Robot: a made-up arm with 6 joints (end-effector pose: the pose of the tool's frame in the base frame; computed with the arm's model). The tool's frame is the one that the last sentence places. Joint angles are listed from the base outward.
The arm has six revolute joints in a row. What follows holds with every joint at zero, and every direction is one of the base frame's.
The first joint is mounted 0.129 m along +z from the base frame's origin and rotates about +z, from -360 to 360 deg.
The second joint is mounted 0.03 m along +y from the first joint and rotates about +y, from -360 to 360 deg.
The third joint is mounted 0.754 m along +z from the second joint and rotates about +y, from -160 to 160 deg.
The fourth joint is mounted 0.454 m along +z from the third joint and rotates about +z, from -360 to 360 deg.
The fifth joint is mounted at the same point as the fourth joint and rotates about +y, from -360 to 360 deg.
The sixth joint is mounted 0.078 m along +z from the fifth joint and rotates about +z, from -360 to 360 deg.
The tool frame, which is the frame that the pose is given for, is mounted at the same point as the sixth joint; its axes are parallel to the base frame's.
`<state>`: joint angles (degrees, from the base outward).
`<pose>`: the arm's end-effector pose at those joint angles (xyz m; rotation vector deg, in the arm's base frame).
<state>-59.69 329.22 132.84 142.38 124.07 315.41</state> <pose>0.0731 0.0125 0.7411 -18.20 41.27 87.00</pose>
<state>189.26 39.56 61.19 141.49 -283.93 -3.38</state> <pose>-0.9309 -0.2299 0.6803 41.17 -19.33 4.49</pose>
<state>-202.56 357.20 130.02 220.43 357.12 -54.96</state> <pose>-0.3680 0.1176 0.5580 -8.09 -130.20 -17.61</pose>
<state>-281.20 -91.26 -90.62 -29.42 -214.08 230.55</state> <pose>-0.1597 -0.7626 -0.2780 31.89 16.53 -20.26</pose>
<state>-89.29 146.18 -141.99 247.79 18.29 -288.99</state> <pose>0.0129 -0.4489 0.0299 17.97 -11.80 -129.93</pose>
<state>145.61 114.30 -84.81 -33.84 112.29 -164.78</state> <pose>-0.7768 0.5440 0.1586 -85.43 -114.09 -41.24</pose>
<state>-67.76 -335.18 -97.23 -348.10 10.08 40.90</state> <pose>-0.0398 0.1841 0.9865 -55.36 -29.57 -14.73</pose>
